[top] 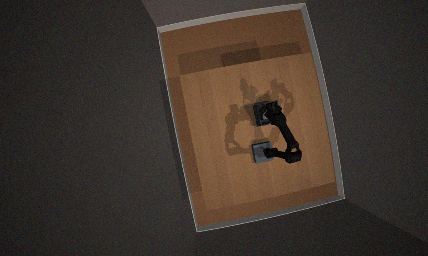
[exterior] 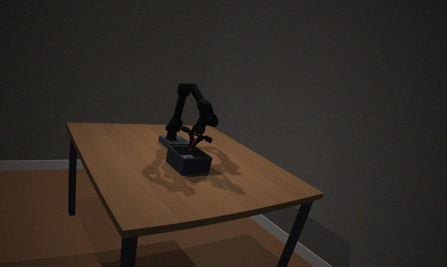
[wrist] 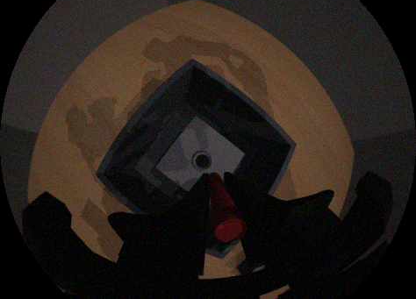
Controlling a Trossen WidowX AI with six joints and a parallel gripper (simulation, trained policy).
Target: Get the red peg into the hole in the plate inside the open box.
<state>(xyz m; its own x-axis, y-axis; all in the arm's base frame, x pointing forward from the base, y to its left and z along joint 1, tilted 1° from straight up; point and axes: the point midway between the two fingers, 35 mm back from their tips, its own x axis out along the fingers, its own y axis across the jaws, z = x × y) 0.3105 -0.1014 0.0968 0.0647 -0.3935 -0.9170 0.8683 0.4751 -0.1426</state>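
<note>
Right now the red peg is 2 cm above my gripper tip and 1 cm to the left of it. Also, from my gripper tip: light plate: 7 cm below, 1 cm to the right, 1 cm ahead; dark box: 9 cm below, 1 cm to the right, 1 cm ahead.
</note>
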